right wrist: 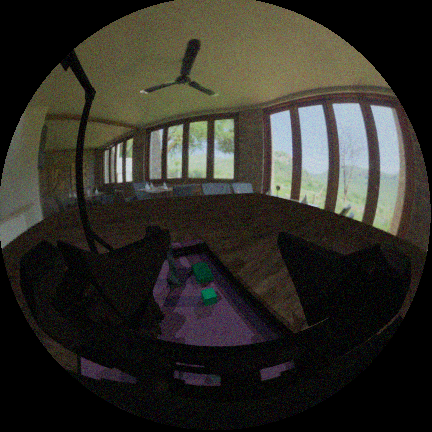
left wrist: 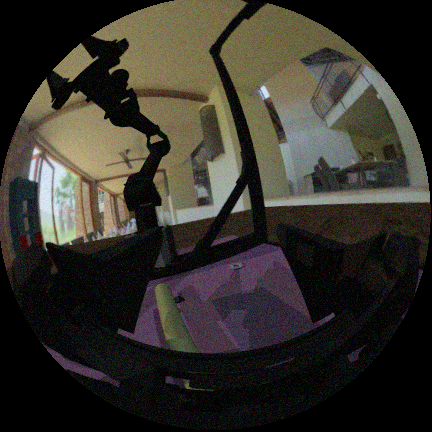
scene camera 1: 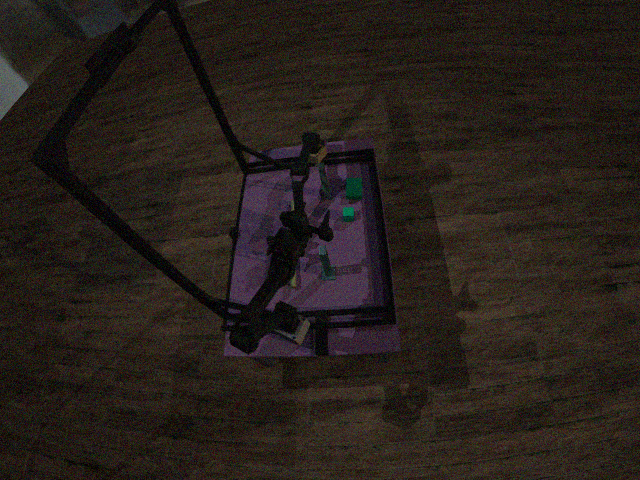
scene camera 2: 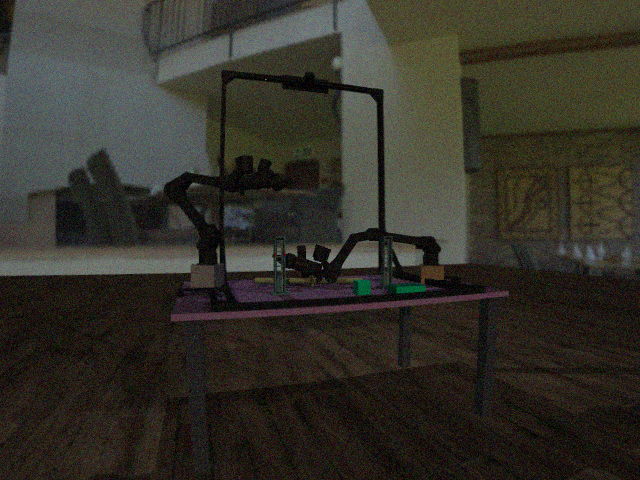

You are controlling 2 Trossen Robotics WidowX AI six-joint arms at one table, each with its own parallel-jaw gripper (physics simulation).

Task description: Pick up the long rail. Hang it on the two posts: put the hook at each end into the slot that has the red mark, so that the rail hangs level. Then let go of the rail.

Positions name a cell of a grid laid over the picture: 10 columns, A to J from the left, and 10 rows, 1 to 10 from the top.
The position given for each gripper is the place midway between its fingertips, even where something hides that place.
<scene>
The left gripper (left wrist: F6) is open, with nothing in its grasp. Also in view: a long rail (left wrist: E8). The right gripper (scene camera 1: E5) is open, holding nothing.
The right gripper is seen too in the right wrist view (right wrist: F6) and in scene camera 2 (scene camera 2: E4).
</scene>
